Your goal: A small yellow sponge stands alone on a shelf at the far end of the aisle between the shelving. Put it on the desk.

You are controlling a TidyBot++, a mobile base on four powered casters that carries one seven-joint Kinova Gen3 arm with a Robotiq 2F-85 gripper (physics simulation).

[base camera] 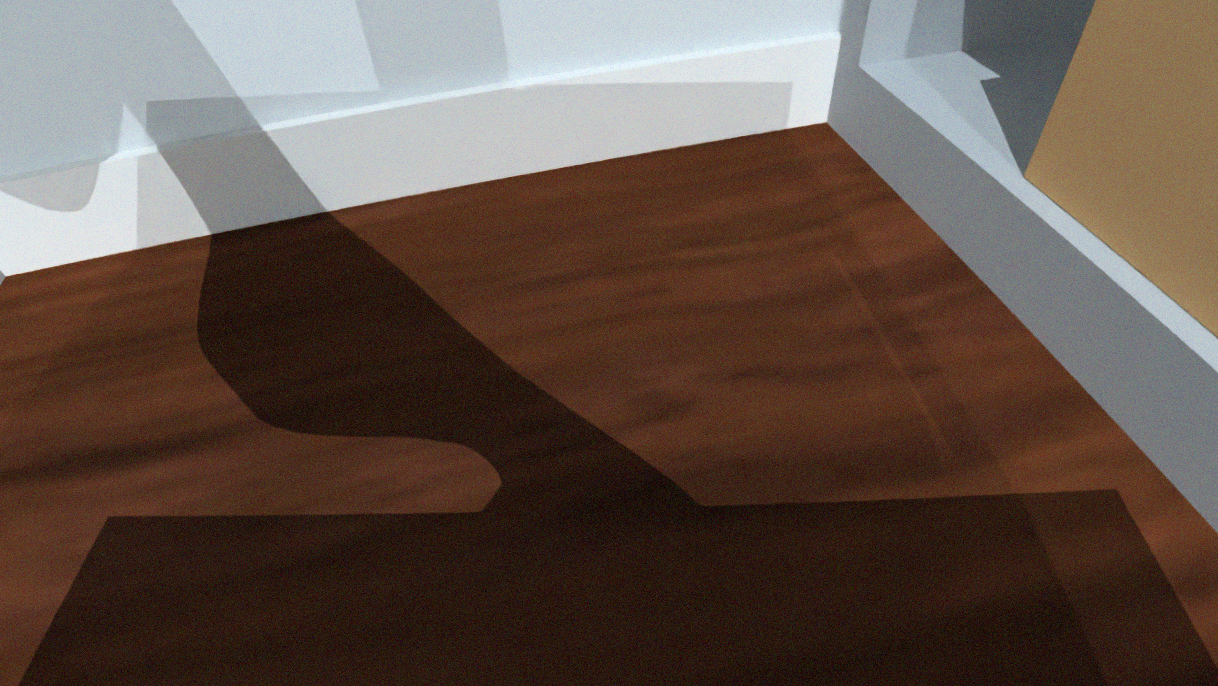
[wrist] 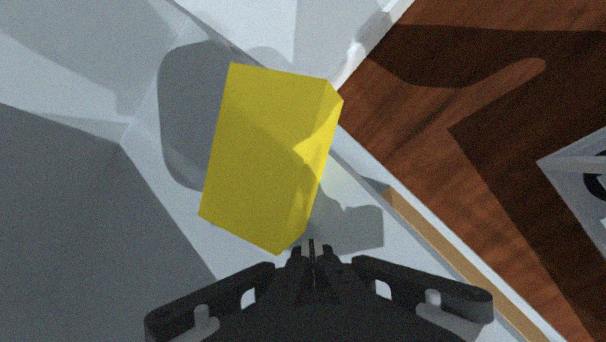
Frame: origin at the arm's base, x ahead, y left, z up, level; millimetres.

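Where they show: gripper, between the fingertips: point(wrist: 311, 251).
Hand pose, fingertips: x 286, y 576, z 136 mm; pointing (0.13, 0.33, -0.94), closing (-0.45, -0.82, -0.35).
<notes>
Things, the pixels of their top centre, and the offset from my fingertips. "spot": a spot on its surface instead. Level surfaces: height alone.
- yellow sponge, centre of its top: point(wrist: 253, 157) 71 mm ahead, 20 mm right, 43 mm up
- pale shelf, height of its surface: 2 mm down
- tan panel, a spot on its surface: point(base camera: 1142, 161) spot: 149 mm ahead, 886 mm right, 401 mm down
- brown wooden floor, height of its surface: 535 mm down
The yellow sponge point(wrist: 265, 150) is a block in the middle of the wrist view, on the pale shelf point(wrist: 185, 235). My gripper point(wrist: 311, 251) is shut with its fingertips together and nothing between them. The fingertips are at the sponge's near lower right corner in the wrist view, beside it and not around it; whether they touch it I cannot tell. The sponge and the gripper do not show in the base camera view. The desk does not show in either view.
In the base camera view a white wall base point(base camera: 511, 136) runs across the back. A grey shelf edge point(base camera: 1022, 247) with a tan panel point(base camera: 1142, 161) stands at the right. The arm's shadow lies on the brown wooden floor point(base camera: 681, 298) point(wrist: 420, 145).
</notes>
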